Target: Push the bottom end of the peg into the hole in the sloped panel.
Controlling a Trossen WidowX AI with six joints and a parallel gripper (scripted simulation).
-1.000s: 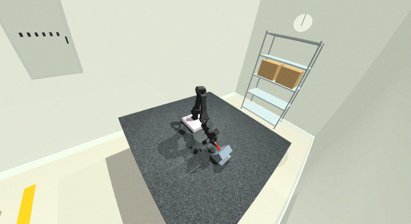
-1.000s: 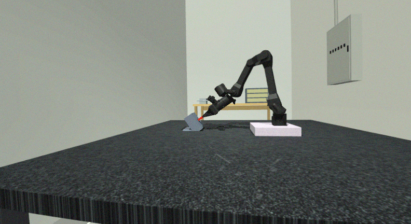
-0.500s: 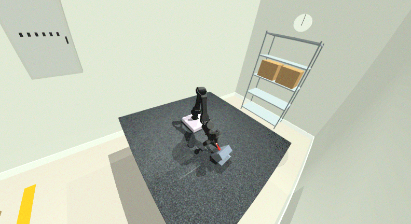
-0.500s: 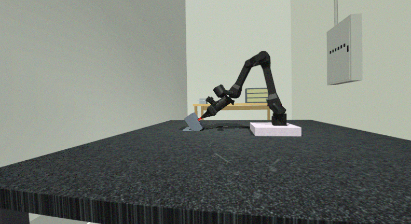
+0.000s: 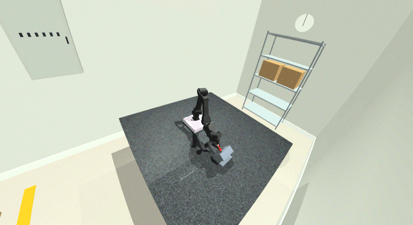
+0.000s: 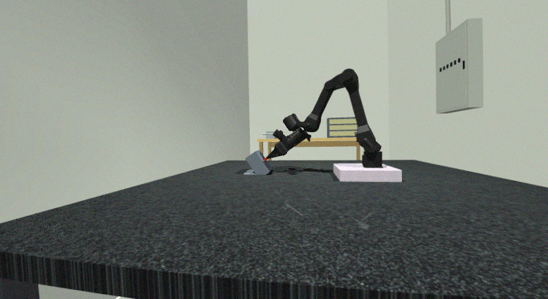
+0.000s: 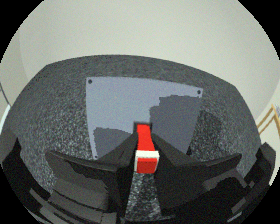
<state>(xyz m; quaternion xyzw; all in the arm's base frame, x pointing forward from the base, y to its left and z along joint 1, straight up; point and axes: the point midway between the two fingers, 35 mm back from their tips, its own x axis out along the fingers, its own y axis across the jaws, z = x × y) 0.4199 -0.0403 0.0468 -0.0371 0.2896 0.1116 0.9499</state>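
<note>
Right now my gripper tip is 1 cm below the red peg and 1 cm past it. From my gripper tip the other things lie so: sloped grey panel (3 cm below, 3 cm ahead, 1 cm to the left).
</note>
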